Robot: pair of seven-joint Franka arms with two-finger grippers.
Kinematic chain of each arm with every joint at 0, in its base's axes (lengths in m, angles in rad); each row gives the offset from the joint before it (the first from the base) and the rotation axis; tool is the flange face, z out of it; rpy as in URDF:
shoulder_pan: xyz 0 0 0.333 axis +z
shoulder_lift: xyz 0 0 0 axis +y
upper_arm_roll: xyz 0 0 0.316 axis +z
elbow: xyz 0.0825 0 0 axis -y
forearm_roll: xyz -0.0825 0 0.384 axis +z
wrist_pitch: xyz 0 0 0 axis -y
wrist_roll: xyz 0.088 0 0 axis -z
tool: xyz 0 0 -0.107 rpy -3.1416 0 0
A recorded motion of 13 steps. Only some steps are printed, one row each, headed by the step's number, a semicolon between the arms.
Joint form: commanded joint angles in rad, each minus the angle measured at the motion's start. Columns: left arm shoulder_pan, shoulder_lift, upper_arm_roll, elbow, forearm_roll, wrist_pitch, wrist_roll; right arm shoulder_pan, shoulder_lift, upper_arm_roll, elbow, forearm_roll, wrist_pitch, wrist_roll.
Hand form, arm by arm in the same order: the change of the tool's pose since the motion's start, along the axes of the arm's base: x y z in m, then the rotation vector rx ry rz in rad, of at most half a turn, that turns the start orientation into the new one. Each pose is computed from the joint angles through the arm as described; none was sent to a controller.
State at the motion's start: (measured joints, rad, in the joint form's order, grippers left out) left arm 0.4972 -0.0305 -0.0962 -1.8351 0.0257 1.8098 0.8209; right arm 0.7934 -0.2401 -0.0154 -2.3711 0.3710 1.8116 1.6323
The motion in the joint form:
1: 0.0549 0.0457 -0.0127 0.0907 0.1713 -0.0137 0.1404; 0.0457 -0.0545 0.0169 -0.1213 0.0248 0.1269 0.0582
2: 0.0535 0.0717 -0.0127 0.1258 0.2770 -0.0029 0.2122; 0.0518 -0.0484 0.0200 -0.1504 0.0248 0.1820 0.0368
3: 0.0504 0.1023 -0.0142 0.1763 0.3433 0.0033 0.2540; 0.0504 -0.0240 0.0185 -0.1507 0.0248 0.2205 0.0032
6: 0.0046 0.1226 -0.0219 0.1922 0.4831 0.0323 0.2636; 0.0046 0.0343 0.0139 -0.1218 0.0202 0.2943 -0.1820
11: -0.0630 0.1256 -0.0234 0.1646 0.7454 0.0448 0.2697; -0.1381 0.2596 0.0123 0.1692 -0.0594 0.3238 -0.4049
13: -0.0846 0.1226 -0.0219 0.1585 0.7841 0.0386 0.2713; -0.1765 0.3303 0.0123 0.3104 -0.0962 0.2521 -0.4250
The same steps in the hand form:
1: 0.0000 0.0429 0.0185 0.1579 0.0533 -0.1321; -0.0311 -0.0001 -0.0219 0.0048 -0.0384 -0.0436
2: 0.0060 0.0548 0.0237 0.2530 0.0945 -0.2258; -0.0331 -0.0007 -0.0338 0.0168 -0.0605 -0.0321
3: 0.0156 0.0629 0.0327 0.3181 0.1106 -0.2817; -0.0273 0.0013 -0.0418 0.0328 -0.0769 -0.0160
6: 0.0349 0.0470 0.0355 0.4486 0.1503 -0.3768; 0.0044 -0.0014 -0.0502 0.1171 -0.1367 0.0851
11: 0.0491 0.0244 0.0330 0.6704 0.2750 -0.5125; 0.1252 0.0074 -0.0332 0.1888 -0.2819 0.1994
13: 0.0519 0.0152 0.0335 0.7038 0.2955 -0.5392; 0.1635 0.0111 -0.0149 0.1805 -0.2947 0.2213

